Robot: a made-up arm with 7 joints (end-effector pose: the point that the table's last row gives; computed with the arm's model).
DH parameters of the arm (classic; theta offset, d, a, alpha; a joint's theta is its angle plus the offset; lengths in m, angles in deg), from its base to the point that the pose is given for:
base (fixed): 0 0 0 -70
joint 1: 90 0 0 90
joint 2: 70 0 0 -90
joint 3: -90 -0.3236 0.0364 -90
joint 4: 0 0 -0.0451 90
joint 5: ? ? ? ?
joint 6: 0 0 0 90
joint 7: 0 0 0 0
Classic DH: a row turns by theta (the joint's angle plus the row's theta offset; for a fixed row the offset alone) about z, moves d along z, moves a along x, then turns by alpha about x.
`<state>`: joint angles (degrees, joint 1 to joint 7).
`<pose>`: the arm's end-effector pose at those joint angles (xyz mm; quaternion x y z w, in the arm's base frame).
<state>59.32 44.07 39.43 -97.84 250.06 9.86 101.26</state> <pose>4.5 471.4 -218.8 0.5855 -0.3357 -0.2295 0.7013</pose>
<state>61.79 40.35 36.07 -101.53 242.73 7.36 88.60</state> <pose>-11.6 439.5 -247.1 0.5865 -0.2380 -0.3592 0.6858</pose>
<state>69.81 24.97 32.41 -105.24 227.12 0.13 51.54</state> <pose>-115.2 366.3 -301.9 0.5217 0.0600 -0.6142 0.5891</pose>
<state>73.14 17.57 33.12 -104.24 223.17 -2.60 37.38</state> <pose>-173.5 338.8 -313.0 0.4574 0.1727 -0.6744 0.5533</pose>
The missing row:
joint 5: 0 -0.3724 0 -90
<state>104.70 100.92 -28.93 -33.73 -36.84 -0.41 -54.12</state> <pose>-241.2 638.2 101.6 0.3829 -0.5586 0.7344 0.0445</pose>
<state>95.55 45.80 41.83 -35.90 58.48 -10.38 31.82</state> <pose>-536.7 427.7 37.3 0.6698 -0.1761 0.4860 0.5330</pose>
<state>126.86 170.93 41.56 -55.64 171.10 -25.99 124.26</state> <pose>338.5 275.9 -486.5 -0.2592 -0.2439 0.9203 0.1625</pose>
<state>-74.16 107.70 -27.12 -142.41 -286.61 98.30 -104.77</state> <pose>206.0 -27.3 222.6 0.5061 0.1688 -0.8342 0.1399</pose>
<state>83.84 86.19 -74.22 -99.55 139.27 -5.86 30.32</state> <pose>-470.8 169.1 -112.2 0.2893 0.3741 0.7469 0.4675</pose>
